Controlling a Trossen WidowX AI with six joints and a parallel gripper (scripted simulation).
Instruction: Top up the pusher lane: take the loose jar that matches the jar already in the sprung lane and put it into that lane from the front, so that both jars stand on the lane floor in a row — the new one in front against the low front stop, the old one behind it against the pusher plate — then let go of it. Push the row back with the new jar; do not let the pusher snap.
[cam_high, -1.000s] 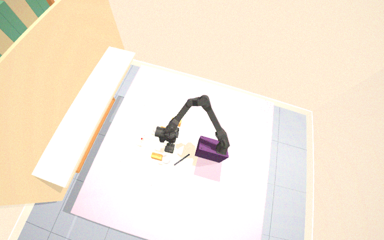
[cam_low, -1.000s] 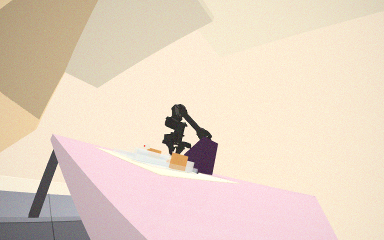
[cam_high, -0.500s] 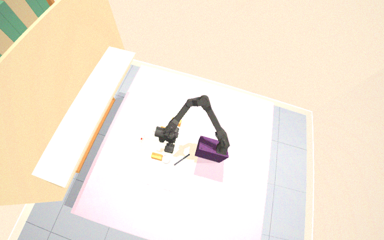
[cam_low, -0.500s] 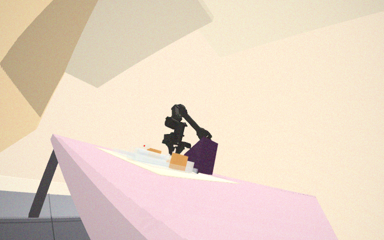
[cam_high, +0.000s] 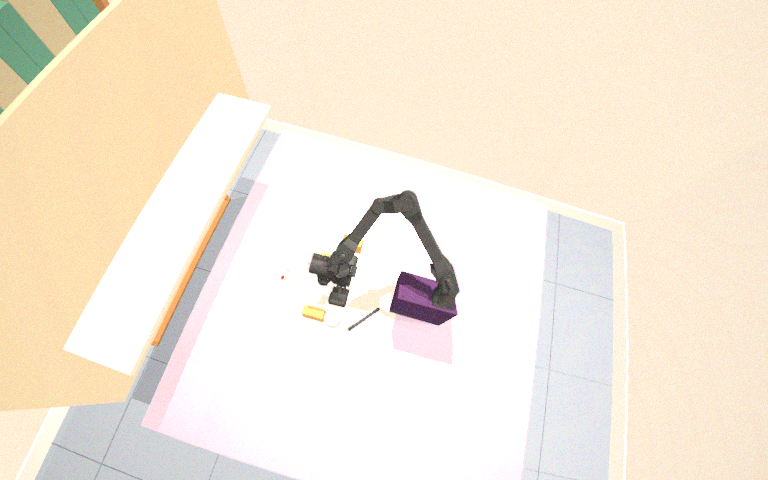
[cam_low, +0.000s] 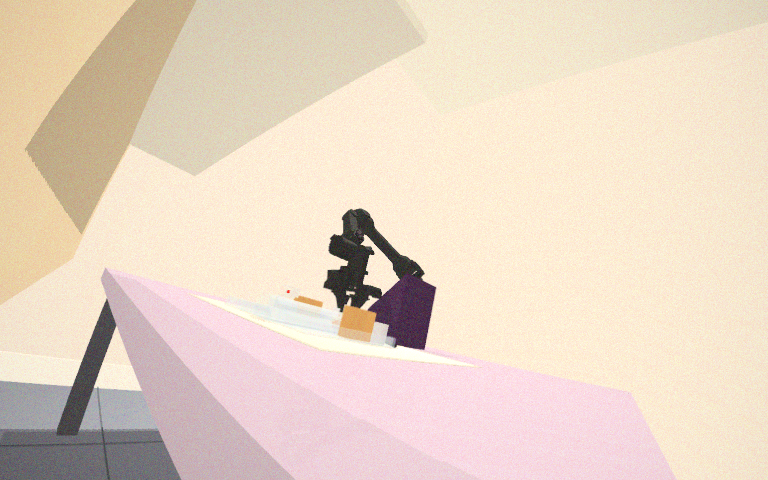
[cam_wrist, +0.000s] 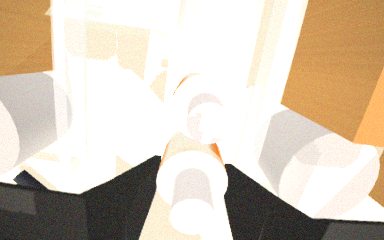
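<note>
Now: the thin dark rod 100 mm behind my gripper tip, 100 mm to the left of it and 40 mm below it. Round my gripper tip: small red dot (220 mm ahead, 30 mm to the left, 30 mm above).
</note>
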